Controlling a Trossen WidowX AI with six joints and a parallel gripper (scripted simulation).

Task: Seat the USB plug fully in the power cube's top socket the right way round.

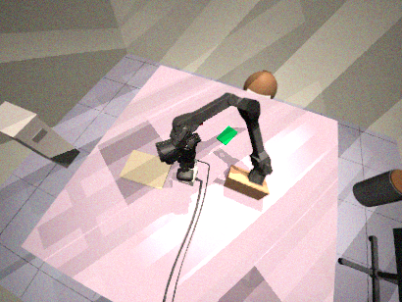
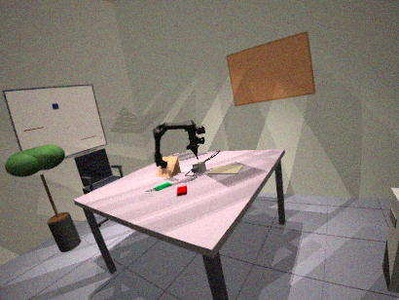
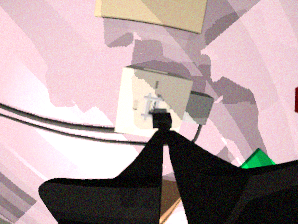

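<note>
Right now my gripper tip is 2 cm above the dark USB plug. Round my gripper tip: green block: 30 cm to the right, 13 cm below, 13 cm behind; then red block: 35 cm to the right, 13 cm below, 8 cm ahead; then pale yellow sheet: 22 cm ahead, 13 cm below, 4 cm to the left.
</note>
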